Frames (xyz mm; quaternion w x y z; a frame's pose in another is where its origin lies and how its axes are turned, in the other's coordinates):
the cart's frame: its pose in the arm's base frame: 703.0 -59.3 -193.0 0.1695 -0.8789 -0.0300 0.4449
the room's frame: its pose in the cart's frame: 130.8 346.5 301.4 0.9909 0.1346 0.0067 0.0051
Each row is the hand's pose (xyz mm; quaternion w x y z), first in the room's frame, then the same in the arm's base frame.
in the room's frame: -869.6 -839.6 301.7 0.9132 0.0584 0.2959 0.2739
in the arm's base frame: 19.4 416.0 341.1 0.1782 -0.8811 0.3756 0.2256
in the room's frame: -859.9 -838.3 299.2 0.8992 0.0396 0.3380 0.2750
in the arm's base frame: 26.7 415.4 334.2 0.1562 -0.8930 0.3797 0.1845
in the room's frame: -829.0 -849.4 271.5 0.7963 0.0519 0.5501 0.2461
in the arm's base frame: 69.2 416.3 328.0 0.1425 -0.8962 0.4171 -0.0499
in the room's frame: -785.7 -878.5 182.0 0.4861 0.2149 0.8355 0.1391
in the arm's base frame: 169.9 402.7 348.2 0.2300 -0.7152 0.4678 -0.4655
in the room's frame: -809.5 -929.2 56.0 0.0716 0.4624 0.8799 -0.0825
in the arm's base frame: 262.9 375.6 446.4 0.4187 -0.3195 0.3858 -0.7575
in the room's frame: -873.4 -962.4 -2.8 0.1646 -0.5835 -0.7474 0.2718
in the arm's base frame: 277.0 361.0 537.1 0.5427 -0.0325 0.2318 -0.8067
